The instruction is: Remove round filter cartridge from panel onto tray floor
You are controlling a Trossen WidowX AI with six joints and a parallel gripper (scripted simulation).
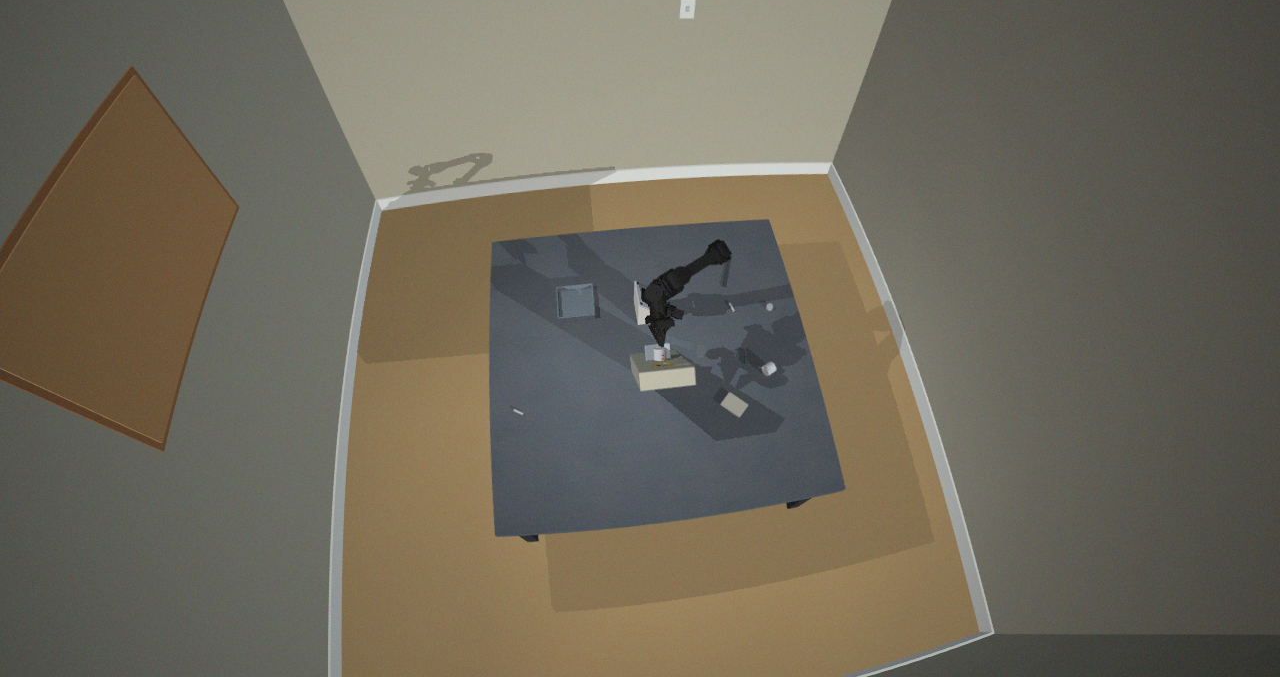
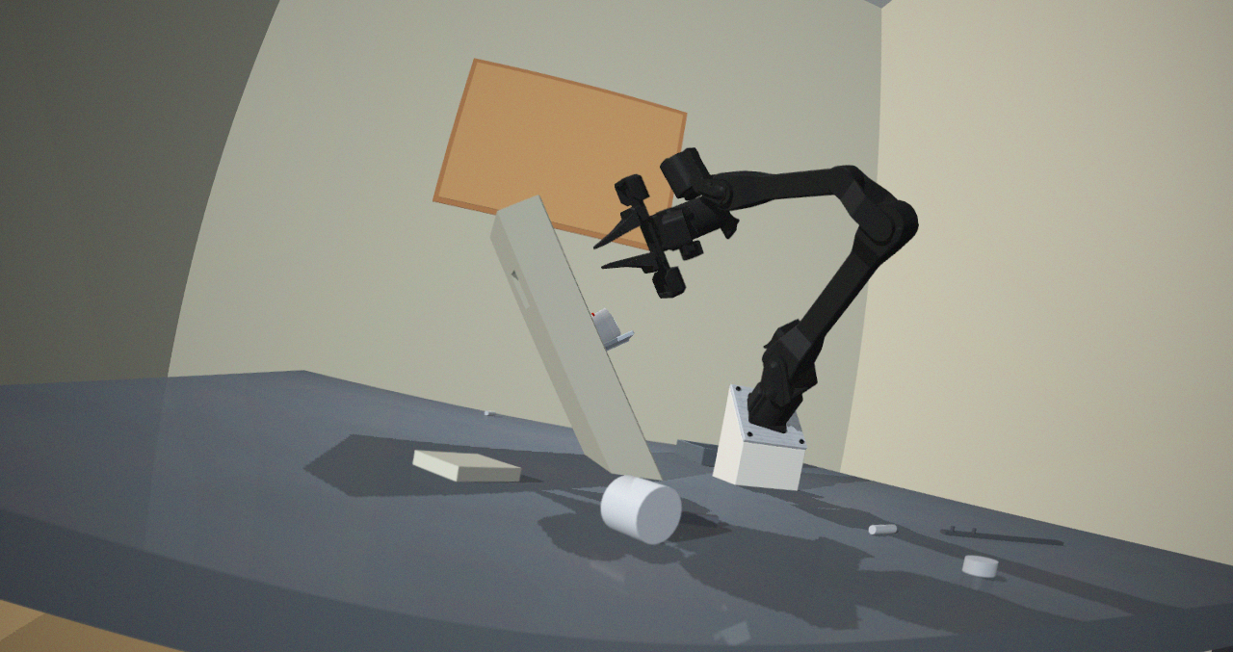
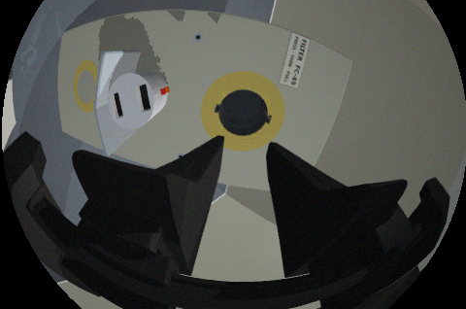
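My gripper tip is now 3 cm past the round filter cartridge and 10 cm above it. The rest, counted from my gripper tip: cream service panel 2 cm ahead, 12 cm below; grey shelf 3 cm behind, 14 cm below; flat cream block 11 cm ahead, 29 cm to the left, 28 cm below.
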